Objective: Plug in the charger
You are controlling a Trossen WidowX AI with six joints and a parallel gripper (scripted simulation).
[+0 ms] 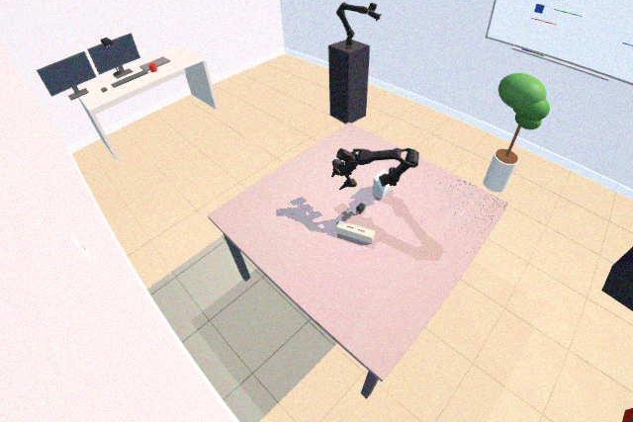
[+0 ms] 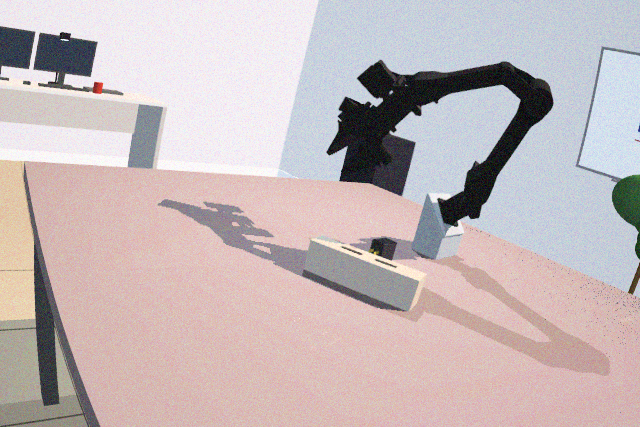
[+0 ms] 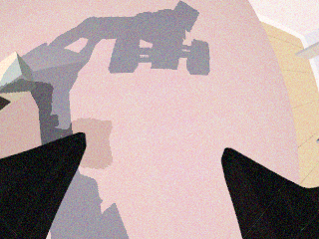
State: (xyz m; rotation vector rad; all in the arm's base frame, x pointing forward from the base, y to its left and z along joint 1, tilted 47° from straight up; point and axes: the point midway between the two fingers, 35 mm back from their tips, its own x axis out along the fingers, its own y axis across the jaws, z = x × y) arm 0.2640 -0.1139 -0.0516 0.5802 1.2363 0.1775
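My gripper tip is 5 cm past the dark charger block, 14 cm to the right of it and 14 cm above it.
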